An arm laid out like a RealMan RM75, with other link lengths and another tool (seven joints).
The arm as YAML. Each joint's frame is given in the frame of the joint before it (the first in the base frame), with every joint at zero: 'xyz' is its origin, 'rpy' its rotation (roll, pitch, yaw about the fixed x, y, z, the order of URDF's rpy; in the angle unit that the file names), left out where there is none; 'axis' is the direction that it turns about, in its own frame. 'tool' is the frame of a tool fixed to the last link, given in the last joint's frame.
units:
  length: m
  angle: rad
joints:
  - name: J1
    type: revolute
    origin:
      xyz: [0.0, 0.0, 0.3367]
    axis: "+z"
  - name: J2
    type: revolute
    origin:
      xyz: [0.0, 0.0, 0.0]
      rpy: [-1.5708, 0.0, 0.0]
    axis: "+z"
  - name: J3
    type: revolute
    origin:
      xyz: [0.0, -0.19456, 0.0]
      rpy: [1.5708, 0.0, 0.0]
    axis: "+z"
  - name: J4
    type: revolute
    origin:
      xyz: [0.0, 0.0, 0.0]
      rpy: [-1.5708, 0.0, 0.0]
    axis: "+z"
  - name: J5
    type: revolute
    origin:
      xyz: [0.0, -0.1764, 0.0]
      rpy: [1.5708, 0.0, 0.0]
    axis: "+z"
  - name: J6
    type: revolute
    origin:
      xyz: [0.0, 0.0, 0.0]
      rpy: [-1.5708, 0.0, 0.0]
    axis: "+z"
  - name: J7
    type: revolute
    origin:
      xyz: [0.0, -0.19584, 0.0]
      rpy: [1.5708, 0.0, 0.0]
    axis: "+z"
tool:
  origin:
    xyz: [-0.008, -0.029, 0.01]
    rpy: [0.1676, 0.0, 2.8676]
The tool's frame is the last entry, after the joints.
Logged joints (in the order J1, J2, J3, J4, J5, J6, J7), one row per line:
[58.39, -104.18, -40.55, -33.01, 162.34, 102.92, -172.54]
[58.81, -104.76, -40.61, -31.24, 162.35, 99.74, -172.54]
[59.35, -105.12, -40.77, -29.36, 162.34, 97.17, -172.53]
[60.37, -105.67, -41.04, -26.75, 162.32, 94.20, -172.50]
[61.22, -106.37, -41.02, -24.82, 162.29, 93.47, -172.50]
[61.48, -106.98, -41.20, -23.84, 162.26, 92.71, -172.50]
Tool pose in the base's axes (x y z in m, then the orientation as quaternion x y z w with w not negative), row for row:
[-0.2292, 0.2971, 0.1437, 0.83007, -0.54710, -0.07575, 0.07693]
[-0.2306, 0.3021, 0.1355, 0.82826, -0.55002, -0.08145, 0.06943]
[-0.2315, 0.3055, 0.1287, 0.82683, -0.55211, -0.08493, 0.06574]
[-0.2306, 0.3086, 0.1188, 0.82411, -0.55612, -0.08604, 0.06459]
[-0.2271, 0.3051, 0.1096, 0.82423, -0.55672, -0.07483, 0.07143]
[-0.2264, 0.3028, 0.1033, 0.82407, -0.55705, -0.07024, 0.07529]
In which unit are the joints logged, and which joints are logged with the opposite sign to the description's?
The joints are logged in degrees. Opposite sign: J1, J3, J4.
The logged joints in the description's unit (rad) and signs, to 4 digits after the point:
[-1.0191, -1.8183, 0.7077, 0.5761, 2.8334, 1.7963, -3.0114]
[-1.0264, -1.8284, 0.7088, 0.5452, 2.8335, 1.7408, -3.0114]
[-1.0359, -1.8347, 0.7116, 0.5124, 2.8334, 1.6959, -3.0112]
[-1.0537, -1.8443, 0.7163, 0.4669, 2.8330, 1.6441, -3.0107]
[-1.0685, -1.8565, 0.7159, 0.4332, 2.8325, 1.6314, -3.0107]
[-1.0730, -1.8672, 0.7191, 0.4161, 2.8320, 1.6181, -3.0107]

